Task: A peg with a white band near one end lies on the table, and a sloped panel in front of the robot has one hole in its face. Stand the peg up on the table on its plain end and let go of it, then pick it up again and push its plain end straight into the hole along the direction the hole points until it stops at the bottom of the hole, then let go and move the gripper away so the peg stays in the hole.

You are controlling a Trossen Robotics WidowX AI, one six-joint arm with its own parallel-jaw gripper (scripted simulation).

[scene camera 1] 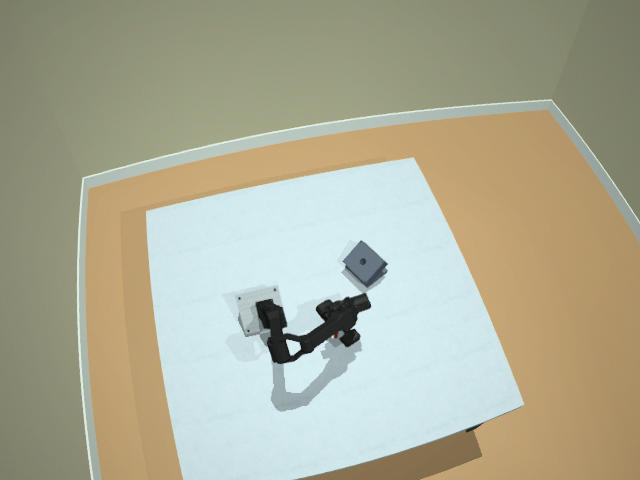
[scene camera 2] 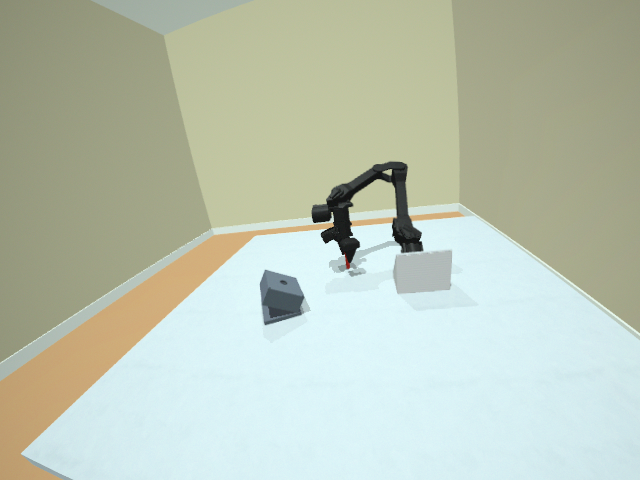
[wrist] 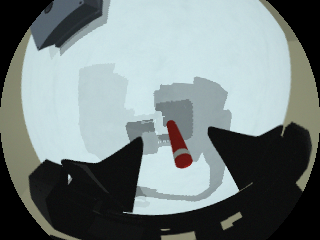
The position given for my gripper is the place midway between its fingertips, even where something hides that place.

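Note:
There is a grey sloped panel [scene camera 1: 367, 273] that I can see. My gripper [scene camera 2: 346, 258], which the wrist view [wrist: 176, 135] shows too, is open and holds nothing.

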